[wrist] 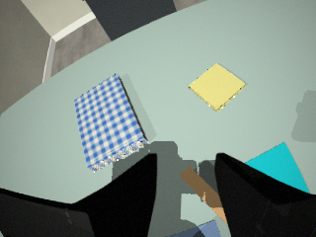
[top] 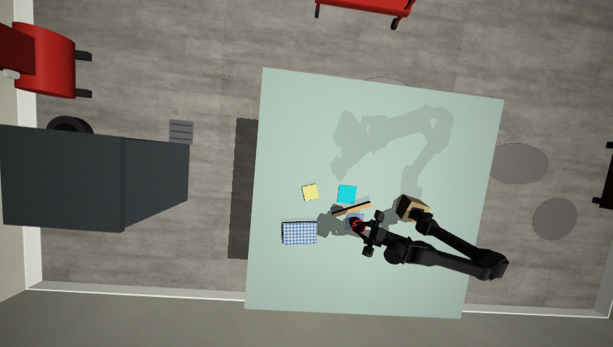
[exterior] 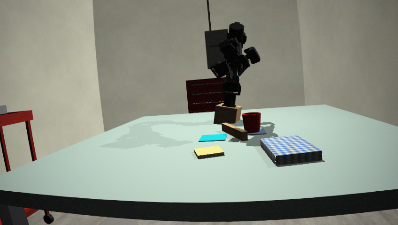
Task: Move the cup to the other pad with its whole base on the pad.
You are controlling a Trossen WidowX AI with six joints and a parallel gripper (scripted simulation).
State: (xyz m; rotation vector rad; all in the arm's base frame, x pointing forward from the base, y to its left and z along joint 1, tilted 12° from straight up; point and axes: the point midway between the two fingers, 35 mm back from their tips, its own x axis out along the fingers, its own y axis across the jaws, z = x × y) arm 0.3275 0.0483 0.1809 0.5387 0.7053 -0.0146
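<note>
The dark red cup lies 6 cm behind my hand, 5 cm to the left of it and 22 cm below it. The rest, counted from my hand: wooden bar (2 cm behind, 2 cm to the right, 23 cm below); then checked blue box (23 cm ahead, 16 cm to the left, 23 cm below); then cyan pad (2 cm ahead, 9 cm to the right, 25 cm below).
</note>
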